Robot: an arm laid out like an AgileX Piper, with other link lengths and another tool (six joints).
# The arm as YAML. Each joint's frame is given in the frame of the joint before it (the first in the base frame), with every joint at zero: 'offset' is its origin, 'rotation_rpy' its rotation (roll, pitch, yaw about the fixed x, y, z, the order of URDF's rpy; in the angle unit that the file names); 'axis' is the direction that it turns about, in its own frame. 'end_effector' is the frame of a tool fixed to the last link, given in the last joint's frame.
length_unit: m
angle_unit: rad
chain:
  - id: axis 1
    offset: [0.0, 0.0, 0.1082]
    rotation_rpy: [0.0, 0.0, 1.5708]
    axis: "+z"
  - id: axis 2
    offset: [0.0, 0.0, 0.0]
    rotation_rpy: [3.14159, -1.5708, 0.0]
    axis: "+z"
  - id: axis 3
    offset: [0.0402, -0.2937, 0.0]
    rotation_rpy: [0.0, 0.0, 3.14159]
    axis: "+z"
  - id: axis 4
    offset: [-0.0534, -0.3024, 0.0]
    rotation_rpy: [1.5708, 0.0, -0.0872]
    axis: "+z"
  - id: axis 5
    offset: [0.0, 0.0, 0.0]
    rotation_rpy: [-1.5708, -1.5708, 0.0]
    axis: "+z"
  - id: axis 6
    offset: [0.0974, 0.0, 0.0]
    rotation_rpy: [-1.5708, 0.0, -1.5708]
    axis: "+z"
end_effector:
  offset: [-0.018, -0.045, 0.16]
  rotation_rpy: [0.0, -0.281, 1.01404]
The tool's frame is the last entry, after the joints.
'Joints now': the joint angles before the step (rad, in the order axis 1, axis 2, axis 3, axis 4, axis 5, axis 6). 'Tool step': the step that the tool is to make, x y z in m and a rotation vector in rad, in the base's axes. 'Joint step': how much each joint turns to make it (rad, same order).
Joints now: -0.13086 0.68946 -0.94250 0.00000 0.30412 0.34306
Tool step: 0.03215 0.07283 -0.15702 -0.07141 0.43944 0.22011
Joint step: 0.20826 0.17052 0.08488 0.00001 0.18133 -0.08370
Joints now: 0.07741 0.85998 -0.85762 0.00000 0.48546 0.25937
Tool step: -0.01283 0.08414 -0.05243 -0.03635 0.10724 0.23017
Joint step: 0.22276 0.09133 0.03916 0.00003 -0.01858 -0.01735
